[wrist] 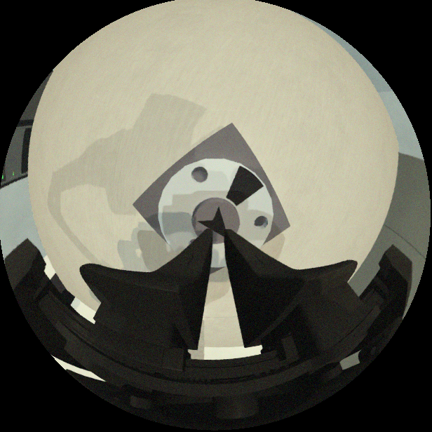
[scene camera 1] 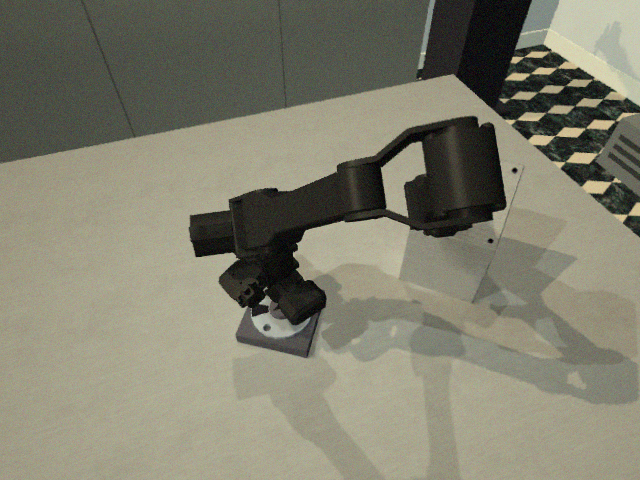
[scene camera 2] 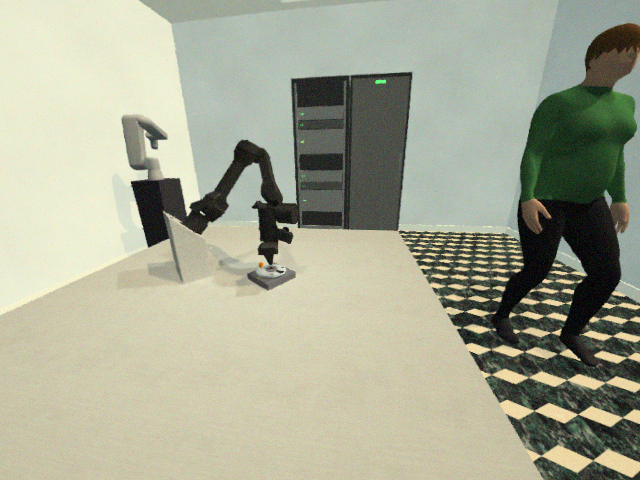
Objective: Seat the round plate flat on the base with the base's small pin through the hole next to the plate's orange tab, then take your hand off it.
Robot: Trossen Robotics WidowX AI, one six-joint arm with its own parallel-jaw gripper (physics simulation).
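Frame: origin at the arm's base, x right, y ahead, z up, level; centimetres.
Seen in the pictures: gripper, fingertip midpoint: (scene camera 1: 279,300) (scene camera 2: 270,263); arm's base at its link origin: (scene camera 2: 190,229).
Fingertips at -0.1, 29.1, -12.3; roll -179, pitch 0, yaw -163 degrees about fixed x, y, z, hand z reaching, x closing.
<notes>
Offsets run from my fingertips to a thing's top centre, as dx, dy, dz.
The round white plate @[-0.1, -0.1, -0.6] (scene camera 1: 279,331) (scene camera 2: 262,272) (wrist: 220,170) lies on the dark square base @[+0.0, -0.1, -1.7] (scene camera 1: 279,345) (scene camera 2: 268,283) (wrist: 227,140); whether it sits fully flush is unclear. Its black wedge (wrist: 245,185) and two round holes show in the wrist view. The orange tab @[-1.5, -4.5, -0.6] (scene camera 2: 261,265) shows at the plate's edge in scene camera 2 and is hidden behind a finger in the wrist view. The hole beside it is mostly covered there, and I cannot make out the small pin. My gripper (scene camera 1: 270,310) (scene camera 2: 269,262) (wrist: 217,234) is shut, fingertips nearly together, empty, low over the plate's middle.
A pale upright panel (scene camera 1: 439,268) (scene camera 2: 192,253) stands on the table between the arm's base and the plate. A grey arm (scene camera 2: 135,142) on a black pedestal (scene camera 2: 160,206) and a dark cabinet (scene camera 2: 379,155) stand behind. A person in green (scene camera 2: 573,144) is at the right, beyond the table edge.
</notes>
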